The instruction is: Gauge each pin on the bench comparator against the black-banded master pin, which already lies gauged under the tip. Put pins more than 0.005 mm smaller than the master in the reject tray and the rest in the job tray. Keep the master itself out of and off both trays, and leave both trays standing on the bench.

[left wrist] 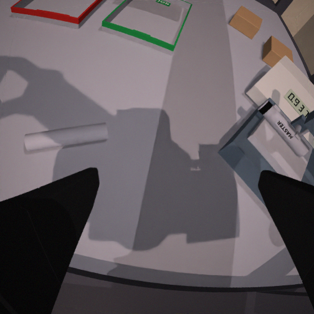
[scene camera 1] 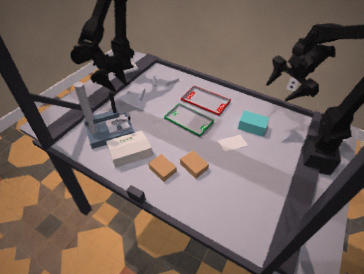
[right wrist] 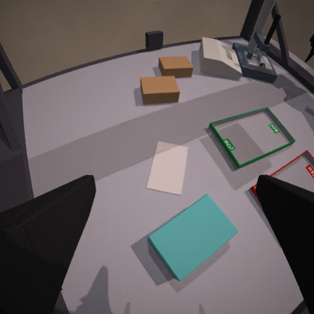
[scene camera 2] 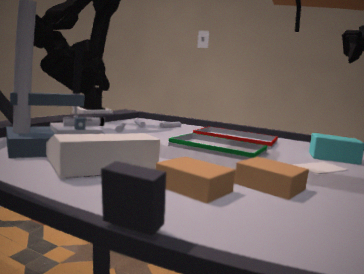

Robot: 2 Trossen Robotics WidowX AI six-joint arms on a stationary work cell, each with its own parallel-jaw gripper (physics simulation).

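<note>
The black-banded master pin [left wrist: 285,129] lies on the comparator [scene camera 1: 95,137] [scene camera 2: 30,142] [left wrist: 237,145] under its tip. Loose grey pins lie on the bench: one pin [left wrist: 66,137] in the left wrist view, and another pin [scene camera 2: 171,124] in scene camera 2. The green job tray [scene camera 1: 183,126] [scene camera 2: 215,148] [left wrist: 138,36] [right wrist: 266,153] and red reject tray [scene camera 1: 202,106] [scene camera 2: 235,138] [left wrist: 45,15] [right wrist: 280,170] stand on the bench, with no pin visible in them. My left gripper [left wrist: 181,177] is open above the bench near the comparator. My right gripper [scene camera 1: 278,91] [right wrist: 177,183] is open, high near the teal block.
A white readout box [scene camera 1: 130,148] [scene camera 2: 107,155] [right wrist: 212,60] stands beside the comparator. Two orange blocks [scene camera 1: 162,167] [scene camera 1: 194,164], a teal block [scene camera 1: 253,123] [right wrist: 192,237] and a pale card [scene camera 1: 233,143] [right wrist: 168,168] lie on the bench. A black block [scene camera 2: 133,197] stands at the edge.
</note>
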